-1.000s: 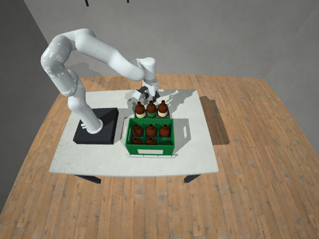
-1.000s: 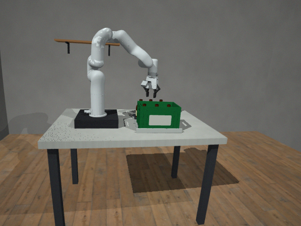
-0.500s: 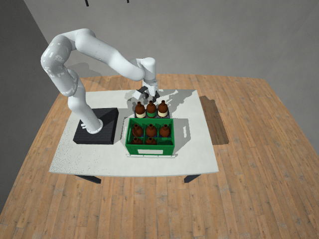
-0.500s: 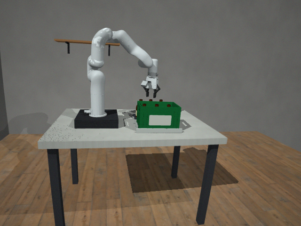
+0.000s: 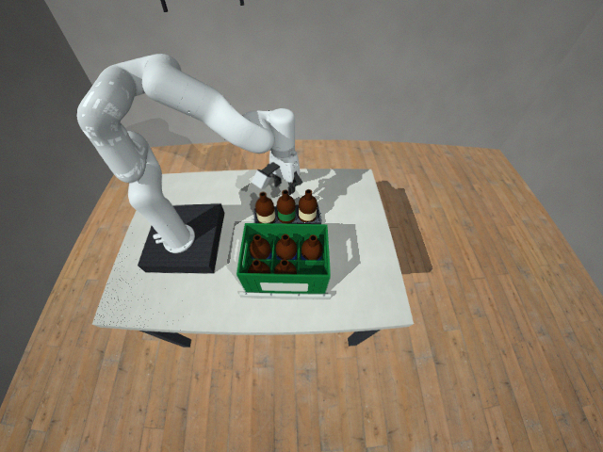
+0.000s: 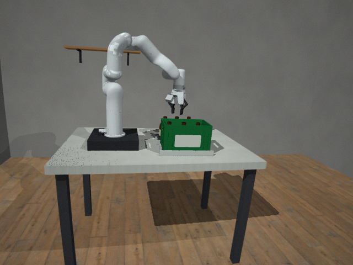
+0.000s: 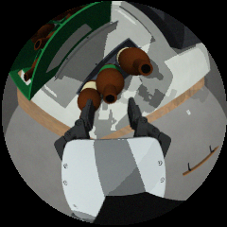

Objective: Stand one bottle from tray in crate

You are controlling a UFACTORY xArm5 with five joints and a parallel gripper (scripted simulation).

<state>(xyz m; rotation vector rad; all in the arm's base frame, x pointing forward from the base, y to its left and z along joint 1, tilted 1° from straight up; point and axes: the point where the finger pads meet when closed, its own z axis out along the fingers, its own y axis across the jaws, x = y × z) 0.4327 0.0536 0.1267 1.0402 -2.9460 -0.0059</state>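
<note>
My gripper is now 11 cm above the brown bottle. From my hand the other things lie so: green crate: 24 cm to the right, 11 cm below, 5 cm behind; then dark tray: 18 cm below.
</note>
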